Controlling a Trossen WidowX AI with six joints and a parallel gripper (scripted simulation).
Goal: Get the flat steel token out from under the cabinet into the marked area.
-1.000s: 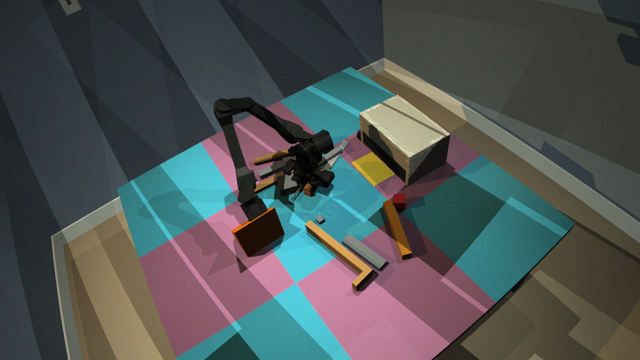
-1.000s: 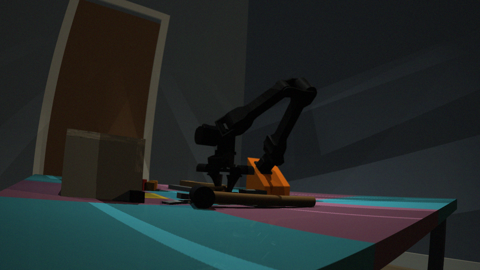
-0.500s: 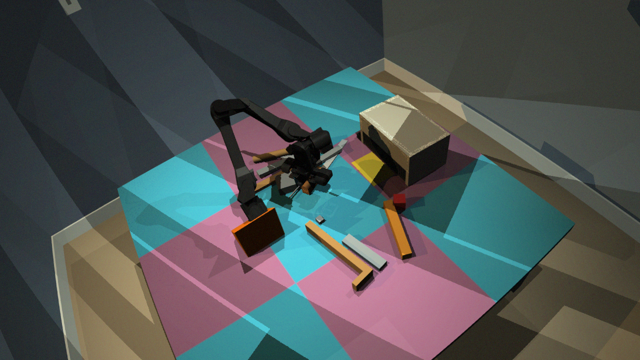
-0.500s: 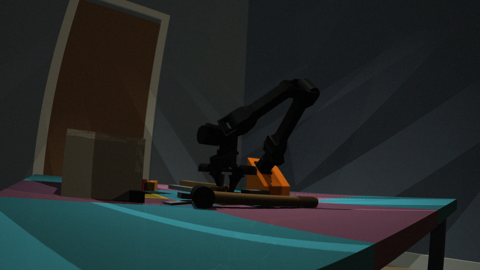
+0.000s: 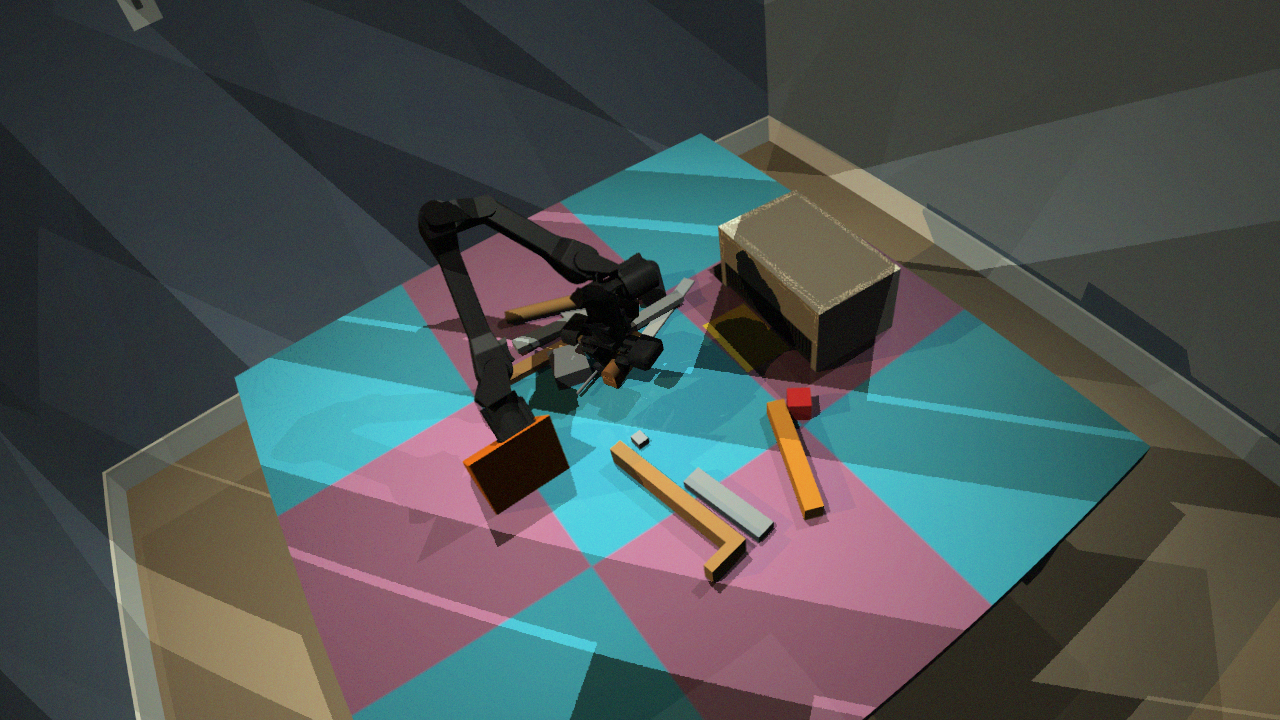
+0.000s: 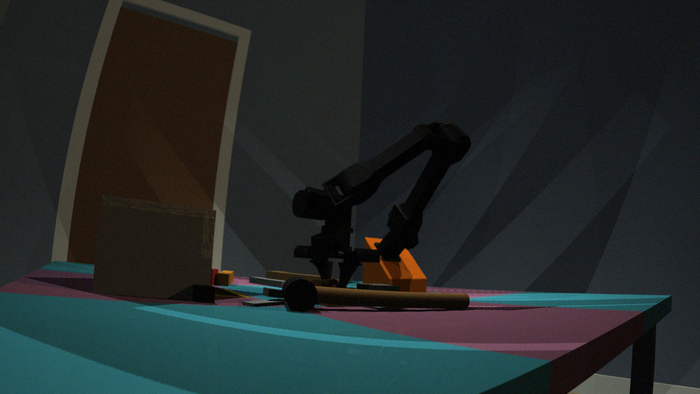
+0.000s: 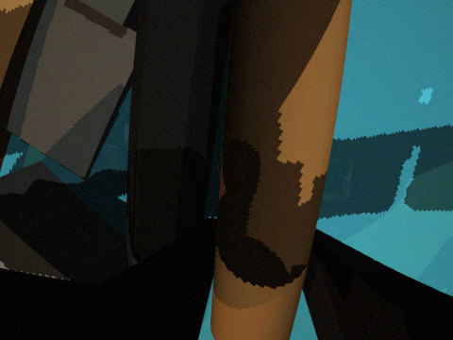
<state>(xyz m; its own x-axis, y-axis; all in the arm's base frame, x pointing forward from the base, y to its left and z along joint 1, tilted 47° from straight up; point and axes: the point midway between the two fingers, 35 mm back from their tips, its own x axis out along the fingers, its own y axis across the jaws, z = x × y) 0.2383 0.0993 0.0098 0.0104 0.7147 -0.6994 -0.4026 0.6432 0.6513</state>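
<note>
The screwdriver lies 20 mm behind my gripper tip and 30 mm to the left of it. From my gripper tip the other things lie so: long wooden stick (40 mm behind, 130 mm to the left); small grey cube (60 mm behind, 150 mm to the right); grey block (60 mm behind, 70 mm to the left, 10 mm above).
</note>
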